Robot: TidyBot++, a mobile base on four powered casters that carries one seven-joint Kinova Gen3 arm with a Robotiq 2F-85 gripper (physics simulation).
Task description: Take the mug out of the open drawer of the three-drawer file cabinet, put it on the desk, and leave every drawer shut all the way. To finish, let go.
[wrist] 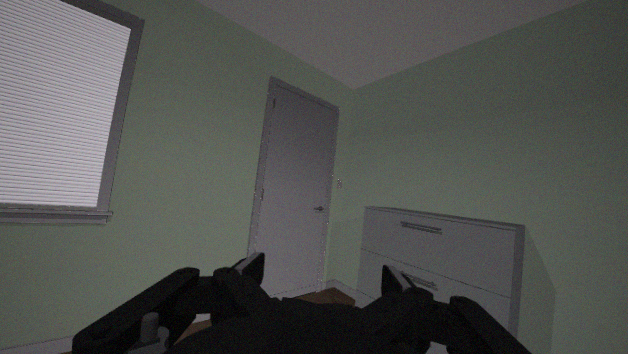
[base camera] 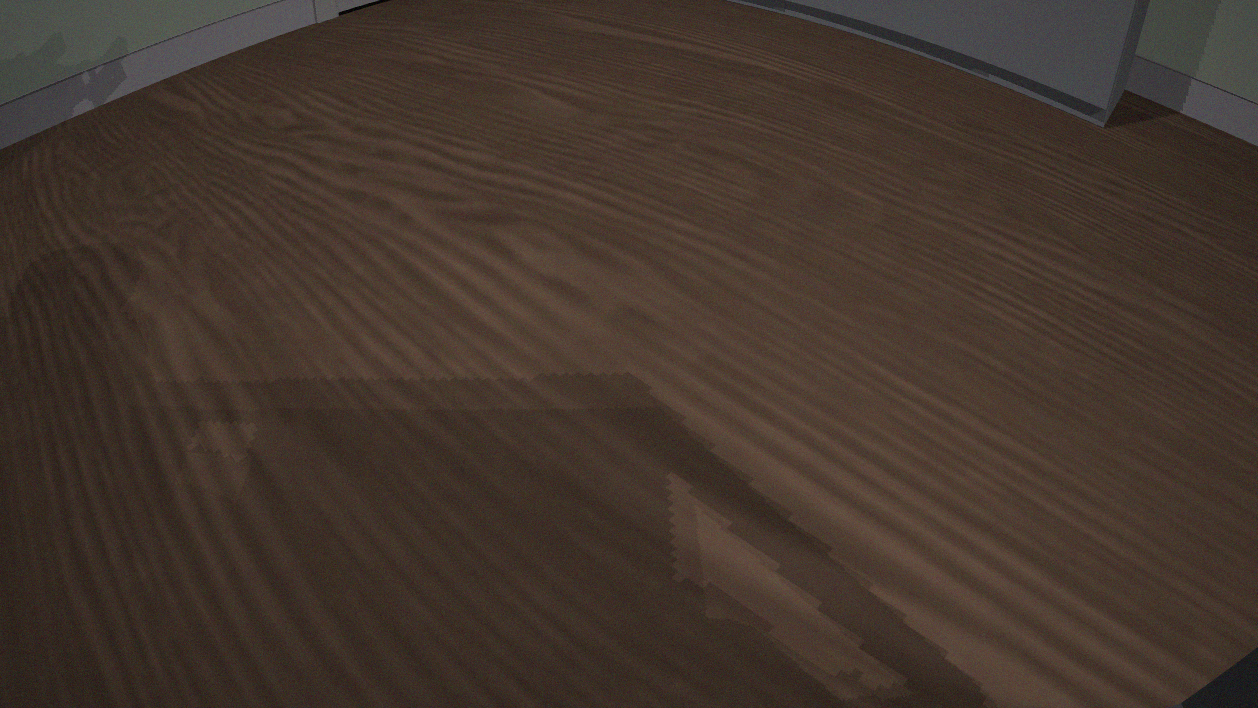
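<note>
My gripper (wrist: 321, 272) is open in the wrist view, with its two fingertips wide apart and no object between them. It faces across the room toward a door and a wide grey cabinet. The mug, the open drawer and the desk do not show in either view. I cannot tell if the grey cabinet (wrist: 440, 250) (base camera: 985, 44) is the file cabinet of the task. Its visible drawer fronts, with bar handles, look flush in the wrist view, and its lower part is cut off there.
A grey door (wrist: 295, 190) stands near the room corner, left of the cabinet. A window with blinds (wrist: 55, 110) is on the left wall. In the base view, an angular shadow lies on the wood floor (base camera: 616, 246), and a dark edge (base camera: 1232, 686) shows at the bottom right corner.
</note>
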